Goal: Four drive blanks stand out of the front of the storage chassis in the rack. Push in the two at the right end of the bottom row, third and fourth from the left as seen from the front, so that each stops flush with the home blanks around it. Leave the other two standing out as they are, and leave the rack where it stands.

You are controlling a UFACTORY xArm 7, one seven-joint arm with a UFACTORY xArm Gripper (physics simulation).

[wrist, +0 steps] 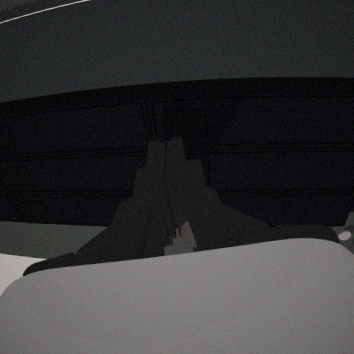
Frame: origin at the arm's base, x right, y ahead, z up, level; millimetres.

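Seen in the pictures: gripper, fingertip midpoint: [170,162].
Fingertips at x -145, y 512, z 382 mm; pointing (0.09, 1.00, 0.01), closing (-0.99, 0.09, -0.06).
Note:
Offsets run from my fingertips to a thing's top centre. "*": to the spot under its first point.
The dark front of the storage chassis {* dy -1, dx -54, dz -20 mm} [280,122] crosses the wrist view as a wide band, with three rows of drive blanks parted by thin horizontal lines. My gripper [170,162] is shut and empty, its fingertips together in front of the chassis face, near a vertical seam. One blank's square outline {* dy +1, dx -10, dz -21 mm} [185,122] shows just above and to the right of the fingertips. The fingers hide part of the lower rows. It is too dark to tell which blanks stand out and which are flush, or whether the fingertips touch the face.
The broad grey-green top of the chassis {dy +164, dx +108, dz +118 mm} [200,45] fills the upper part of the view. A grey-green surface [35,237] shows below the face at the left. A pale rounded part of the arm [190,300] covers the bottom. A small light round spot {* dy +8, dx -116, dz +75 mm} [345,235] is at the right edge.

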